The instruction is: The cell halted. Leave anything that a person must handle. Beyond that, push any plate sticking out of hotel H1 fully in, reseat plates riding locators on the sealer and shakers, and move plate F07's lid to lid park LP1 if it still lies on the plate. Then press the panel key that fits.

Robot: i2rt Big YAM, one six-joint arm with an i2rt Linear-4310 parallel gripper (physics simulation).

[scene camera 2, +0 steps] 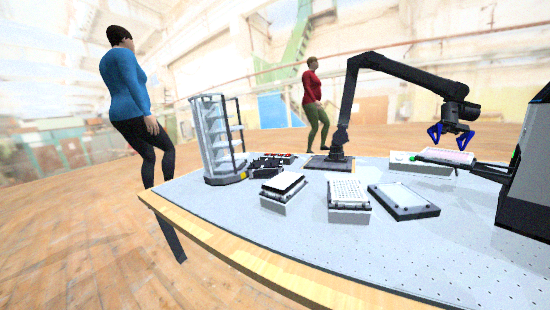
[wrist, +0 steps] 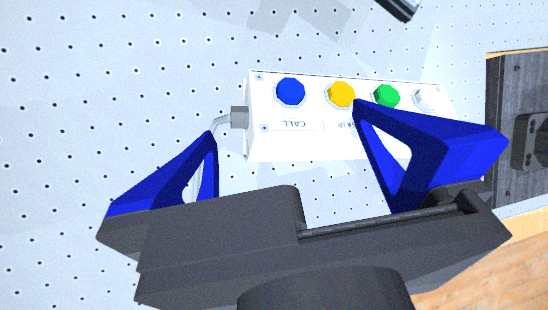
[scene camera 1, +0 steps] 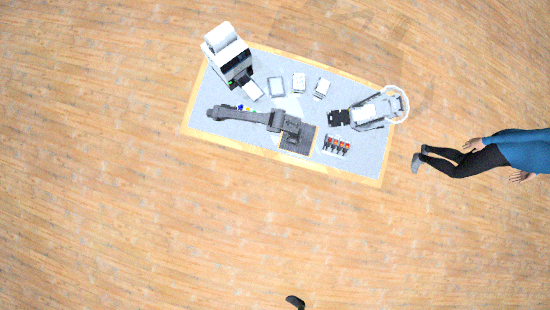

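Seen in the pictures: gripper, fingertip midpoint: (scene camera 2: 449,147) (wrist: 281,122) (scene camera 1: 236,106); arm's base, link origin: (scene camera 2: 336,160) (wrist: 539,138).
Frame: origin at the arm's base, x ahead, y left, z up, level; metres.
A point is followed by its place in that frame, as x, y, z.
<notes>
My gripper (scene camera 2: 450,145) @[0.063, 0.456, 0.103] (wrist: 281,122) @[0.063, 0.456, 0.103] is open and empty above the key panel (scene camera 2: 425,169) @[0.092, 0.380, 0.017] (wrist: 305,147) @[0.038, 0.422, 0.056]. In the wrist view the panel's blue CALL key (wrist: 290,91) @[0.088, 0.434, 0.060], yellow key (wrist: 341,94) @[0.083, 0.385, 0.060], green key (wrist: 386,95) @[0.080, 0.337, 0.059] and white key (wrist: 426,100) @[0.072, 0.291, 0.061] show; the right finger partly covers the labels. Hotel H1 (scene camera 2: 228,130) @[0.393, -0.365, 0.230] stands at the far end; whether a plate sticks out is unclear. A plate (scene camera 1: 252,90) @[0.203, 0.387, 0.114] (scene camera 2: 447,156) @[0.244, 0.377, 0.116] lies on the arm of the big machine (scene camera 1: 230,56) @[0.293, 0.547, 0.319] (scene camera 2: 524,155) @[0.376, 0.448, 0.162]. A white-topped plate (scene camera 2: 284,181) @[0.455, -0.075, 0.071] looks tilted on one block; a welled plate (scene camera 2: 348,191) @[0.429, 0.105, 0.057] looks level on another.
A dark frame with a clear panel (scene camera 1: 276,87) @[0.318, 0.242, 0.020] (scene camera 2: 406,197) @[0.351, 0.259, 0.020] lies beside the blocks. A black nest (scene camera 1: 338,118) @[0.249, -0.275, 0.049] (scene camera 2: 266,169) @[0.228, -0.316, -0.004] and a unit with red parts (scene camera 1: 336,145) @[0.064, -0.320, 0.039] are near the hotel. A person in blue (scene camera 1: 522,150) (scene camera 2: 122,80) stands beyond the table; one in red (scene camera 2: 311,87) stands behind.
</notes>
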